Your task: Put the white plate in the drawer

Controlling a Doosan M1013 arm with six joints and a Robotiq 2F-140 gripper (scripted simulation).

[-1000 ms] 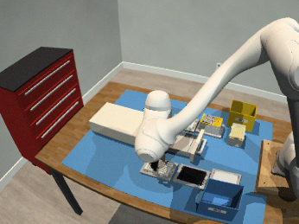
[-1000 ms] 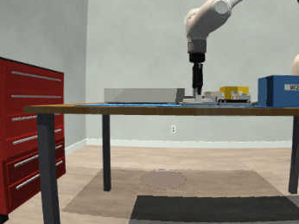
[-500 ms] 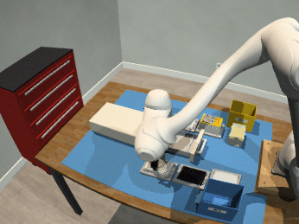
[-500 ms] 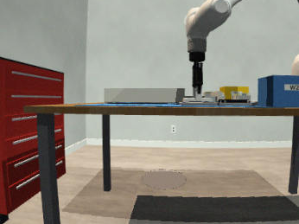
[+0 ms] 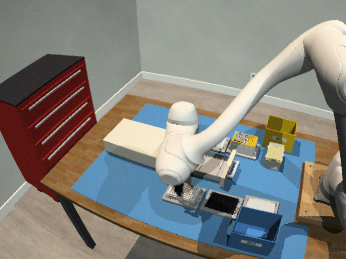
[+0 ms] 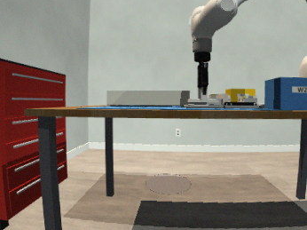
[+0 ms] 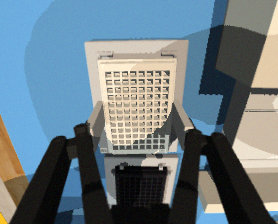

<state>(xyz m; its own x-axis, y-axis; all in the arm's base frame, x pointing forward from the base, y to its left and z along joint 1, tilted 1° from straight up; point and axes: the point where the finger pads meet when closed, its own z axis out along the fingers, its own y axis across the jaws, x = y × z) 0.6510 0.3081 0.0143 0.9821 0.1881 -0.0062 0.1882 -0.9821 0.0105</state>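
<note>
My gripper is now 200 mm to the left of the drawer, 30 mm above it and 20 mm short of it. Also, from my hand: black plate (170 mm behind, 30 mm to the right, 30 mm below); then cooler CD (180 mm to the right, 150 mm ahead, 20 mm below); then white plate (20 mm below).
</note>
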